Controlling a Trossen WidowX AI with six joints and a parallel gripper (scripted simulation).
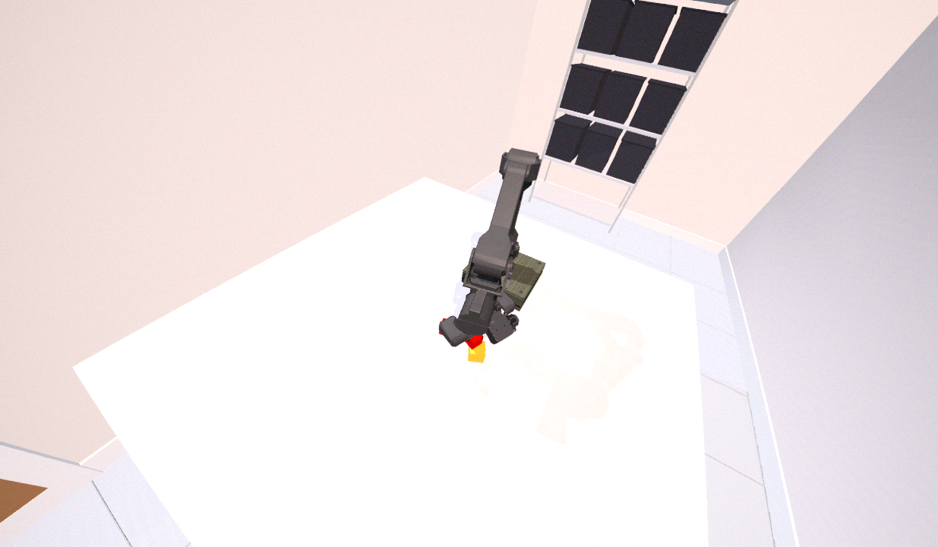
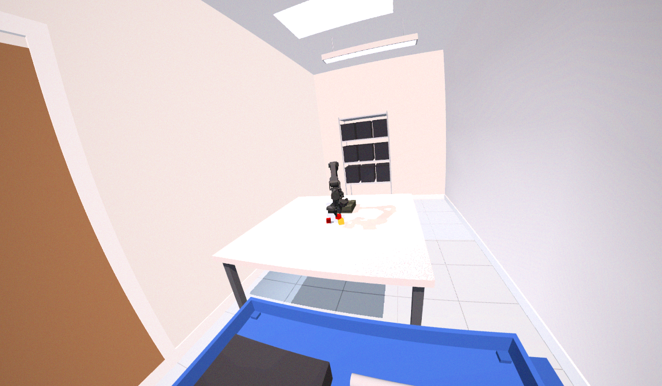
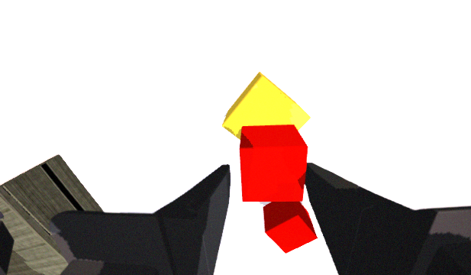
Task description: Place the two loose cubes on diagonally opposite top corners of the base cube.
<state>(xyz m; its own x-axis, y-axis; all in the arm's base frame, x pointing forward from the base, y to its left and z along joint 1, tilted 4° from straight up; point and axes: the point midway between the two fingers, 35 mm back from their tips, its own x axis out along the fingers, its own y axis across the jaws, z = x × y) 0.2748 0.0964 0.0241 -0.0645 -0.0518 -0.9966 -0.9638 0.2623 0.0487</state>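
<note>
The red cube lies 10 mm below my gripper tip. The rest, counted from my gripper tip: yellow cube 10 mm ahead, 20 mm to the left, 40 mm below.
</note>
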